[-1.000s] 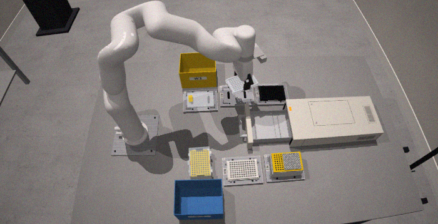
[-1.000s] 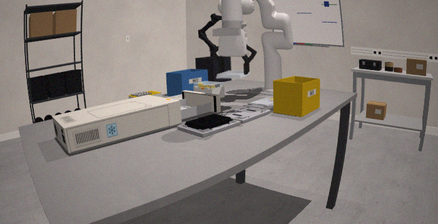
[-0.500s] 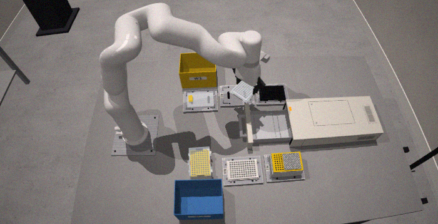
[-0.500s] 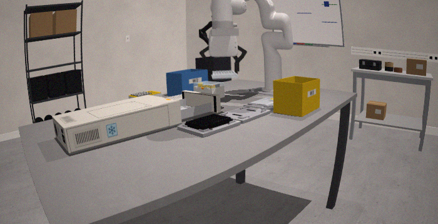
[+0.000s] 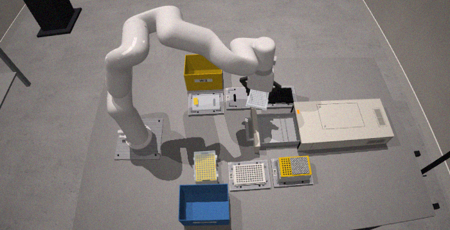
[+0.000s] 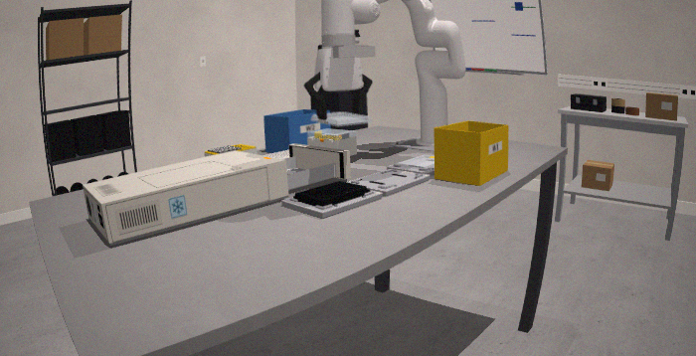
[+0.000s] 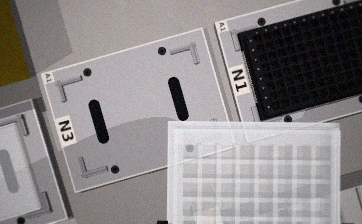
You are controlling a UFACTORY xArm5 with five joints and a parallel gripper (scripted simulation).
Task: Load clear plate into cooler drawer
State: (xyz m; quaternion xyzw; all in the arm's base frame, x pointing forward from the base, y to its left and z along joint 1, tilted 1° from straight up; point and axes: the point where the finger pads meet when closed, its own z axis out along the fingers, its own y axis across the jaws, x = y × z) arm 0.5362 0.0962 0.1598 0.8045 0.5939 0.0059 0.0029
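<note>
My hand is 12 cm above the drawer, 10 cm to the left of it and 9 cm short of it. The rest, counted from my hand: grey nest 15 cm below, 9 cm to the left, 5 cm behind; clear plate 1 cm below; black plate 14 cm below, 12 cm ahead, 9 cm to the left.
</note>
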